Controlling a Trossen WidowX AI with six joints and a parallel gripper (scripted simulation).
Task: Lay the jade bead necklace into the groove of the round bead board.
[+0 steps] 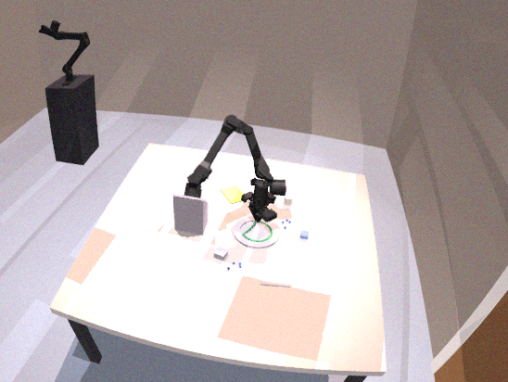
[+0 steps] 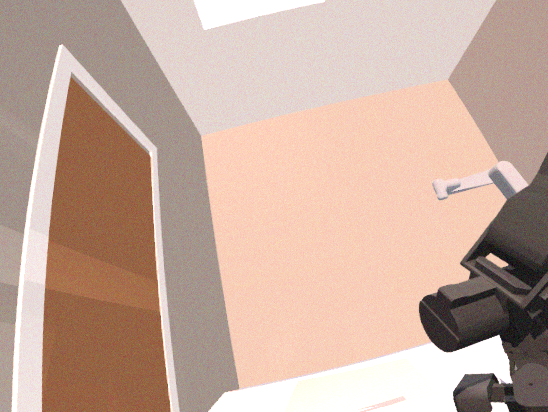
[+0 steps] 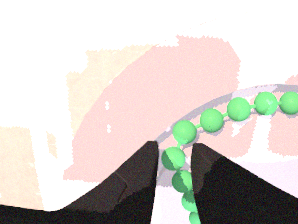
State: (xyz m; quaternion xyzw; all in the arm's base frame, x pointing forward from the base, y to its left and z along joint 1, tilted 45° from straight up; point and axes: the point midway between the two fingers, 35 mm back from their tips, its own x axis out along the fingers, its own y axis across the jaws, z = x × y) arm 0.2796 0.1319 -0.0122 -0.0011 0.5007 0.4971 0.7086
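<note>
My gripper tip is 6 cm to the left of the round white bead board, 1 cm short of it and 1 cm above it. The rest, counted from my gripper tip: yellow sheet 19 cm to the left, 14 cm behind, 1 cm below; blue block 22 cm ahead, 4 cm to the right, 1 cm below; cream block 18 cm to the left, 13 cm ahead.
</note>
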